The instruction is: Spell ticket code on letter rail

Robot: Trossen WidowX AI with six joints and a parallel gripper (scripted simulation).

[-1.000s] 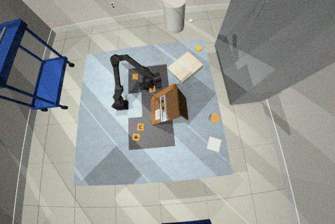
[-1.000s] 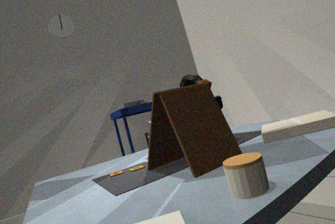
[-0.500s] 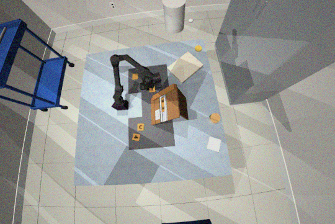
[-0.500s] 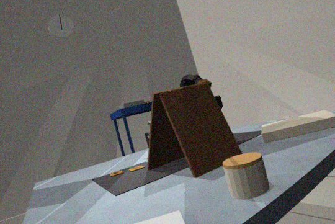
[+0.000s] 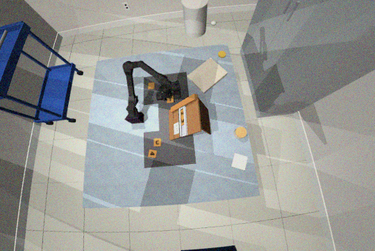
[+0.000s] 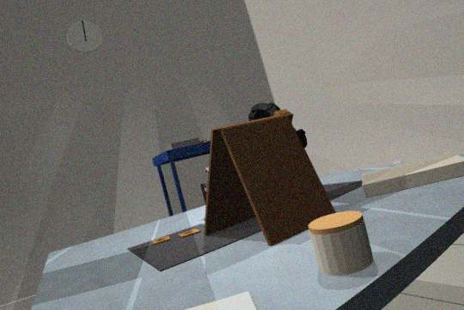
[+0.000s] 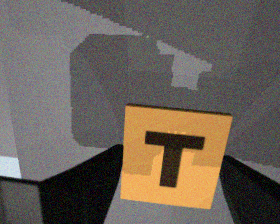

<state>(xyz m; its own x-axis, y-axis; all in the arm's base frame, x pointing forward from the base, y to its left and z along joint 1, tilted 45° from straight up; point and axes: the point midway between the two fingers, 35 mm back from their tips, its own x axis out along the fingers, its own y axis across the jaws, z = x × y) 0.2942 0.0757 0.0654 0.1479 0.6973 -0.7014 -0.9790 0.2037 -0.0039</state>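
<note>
The white ticket lies 1 cm ahead of my gripper tip, 27 cm to the right of it and 7 cm above it. Also, from my gripper tip: yellow disc 54 cm ahead, 33 cm to the left, 1 cm below; then cream slab 35 cm ahead, 14 cm to the left; then tan-lidded jar 46 cm ahead, 40 cm to the right, 2 cm above.
</note>
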